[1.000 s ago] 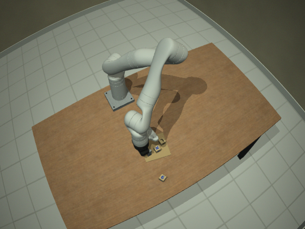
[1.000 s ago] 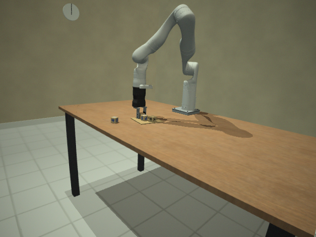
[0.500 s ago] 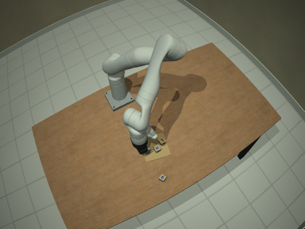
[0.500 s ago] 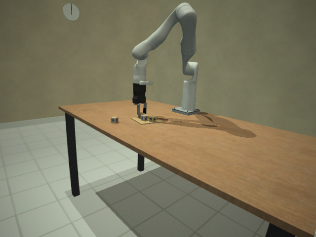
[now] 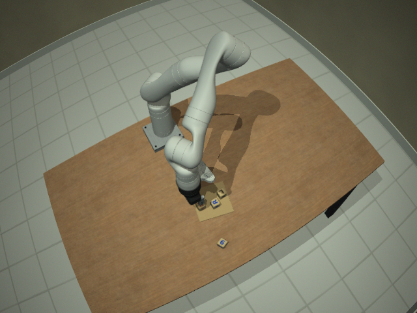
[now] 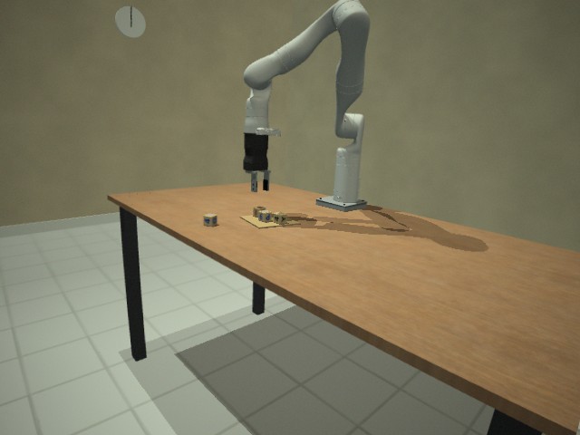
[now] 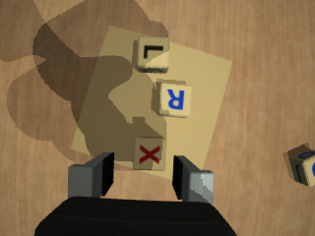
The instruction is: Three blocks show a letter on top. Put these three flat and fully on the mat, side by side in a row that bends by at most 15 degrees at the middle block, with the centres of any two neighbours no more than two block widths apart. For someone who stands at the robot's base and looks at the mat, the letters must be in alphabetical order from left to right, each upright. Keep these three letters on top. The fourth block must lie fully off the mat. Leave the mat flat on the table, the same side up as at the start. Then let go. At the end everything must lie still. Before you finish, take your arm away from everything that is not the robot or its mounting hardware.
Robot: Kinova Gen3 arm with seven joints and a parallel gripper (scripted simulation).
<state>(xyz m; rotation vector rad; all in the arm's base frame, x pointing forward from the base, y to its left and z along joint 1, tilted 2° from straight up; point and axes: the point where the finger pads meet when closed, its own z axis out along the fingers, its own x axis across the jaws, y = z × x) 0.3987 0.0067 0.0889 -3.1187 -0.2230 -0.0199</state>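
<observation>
The mat lies 50 mm to the left of my hand and 100 mm below it. Also, from my hand: block: 180 mm ahead, 20 mm to the left, 90 mm below.
</observation>
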